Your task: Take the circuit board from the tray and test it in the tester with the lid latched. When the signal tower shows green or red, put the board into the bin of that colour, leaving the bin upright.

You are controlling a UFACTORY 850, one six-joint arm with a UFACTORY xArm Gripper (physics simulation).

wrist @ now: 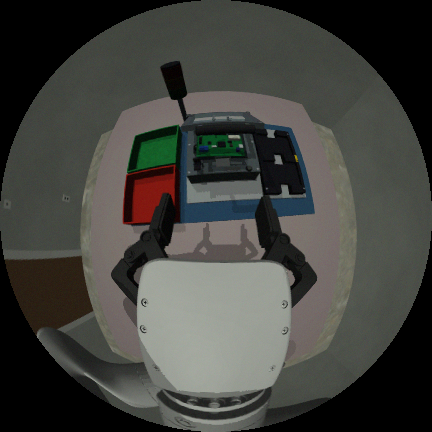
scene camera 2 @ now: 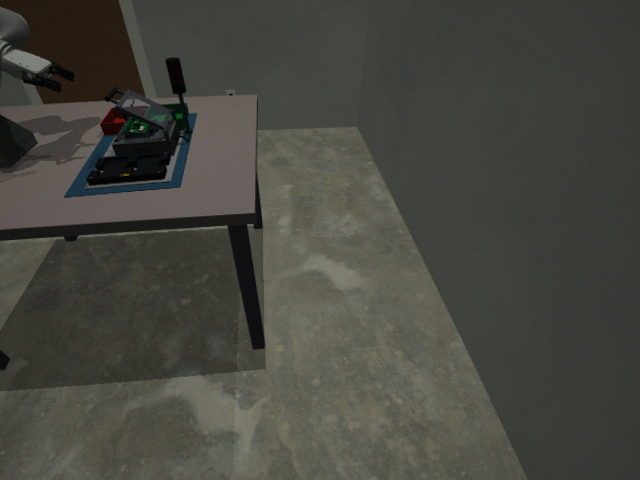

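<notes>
My gripper [scene camera 2: 67, 82] [wrist: 215, 202] is open and empty, high above the table's near side, apart from everything. The green circuit board [scene camera 2: 135, 126] [wrist: 220, 145] lies in the tester [scene camera 2: 144, 147] [wrist: 225, 175]. The tester's lid [scene camera 2: 144, 106] [wrist: 222, 119] stands raised on its hinge. The black tray [scene camera 2: 126, 172] [wrist: 280, 172] lies beside the tester and shows no board. The signal tower [scene camera 2: 176, 75] [wrist: 174, 80] looks dark, with no lit green or red. The green bin [scene camera 2: 179, 111] [wrist: 157, 149] and the red bin [scene camera 2: 111, 121] [wrist: 151, 195] stand upright and empty.
The tester and tray stand on a blue mat [scene camera 2: 178, 175] [wrist: 295, 207] on the pinkish table [scene camera 2: 217, 191] [wrist: 330, 240]. The two bins stand side by side, left of the tester in the wrist view. The signal tower's thin pole rises behind the tester and green bin.
</notes>
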